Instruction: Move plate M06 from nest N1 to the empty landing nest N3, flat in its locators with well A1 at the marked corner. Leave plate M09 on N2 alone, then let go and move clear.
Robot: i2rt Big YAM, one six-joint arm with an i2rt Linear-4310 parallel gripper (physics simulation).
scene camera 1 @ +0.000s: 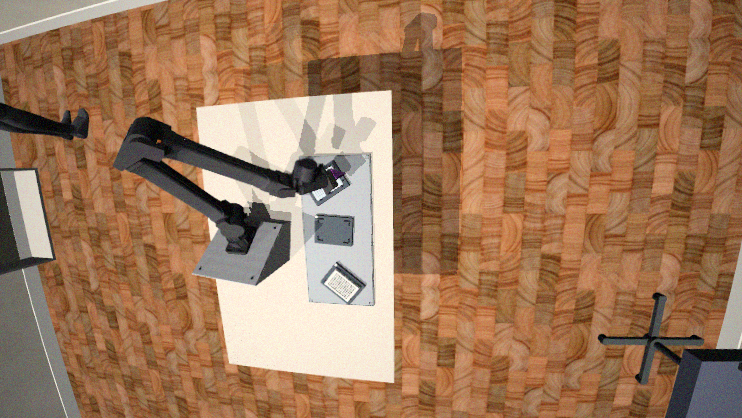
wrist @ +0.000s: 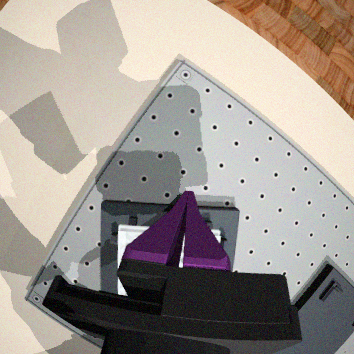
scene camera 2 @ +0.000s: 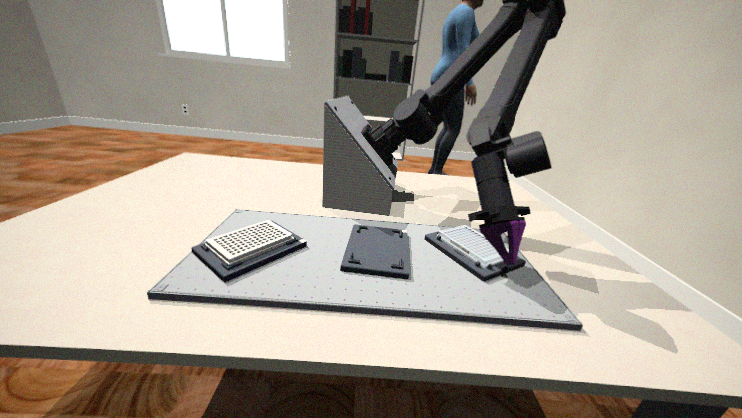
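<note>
A white, ridged plate (scene camera 1: 318, 194) (scene camera 2: 469, 244) (wrist: 129, 234) sits in a dark nest (scene camera 1: 334, 194) (scene camera 2: 456, 257) (wrist: 110, 215), at the right in scene camera 2. A cream plate with dark wells (scene camera 1: 341, 284) (scene camera 2: 251, 241) sits in the nest (scene camera 2: 225, 273) at the left there. The empty nest (scene camera 1: 333, 230) (scene camera 2: 377, 249) with corner locators lies between them. Labels and the marked corner are not readable. My gripper (scene camera 1: 340, 173) (scene camera 2: 510, 262) (wrist: 188, 196) is shut with nothing between its purple fingers. It stands over the white plate's end, tips by the nest's outer edge, hiding much of the plate in the wrist view.
All three nests stand on a grey perforated board (scene camera 1: 363, 228) (scene camera 2: 311, 298) (wrist: 280, 185) on the cream table (scene camera 1: 290, 332) (scene camera 2: 129, 223). The arm's grey wedge base (scene camera 1: 264, 254) (scene camera 2: 355, 171) stands behind the board. A person (scene camera 1: 31, 122) (scene camera 2: 454, 77) stands beyond the table.
</note>
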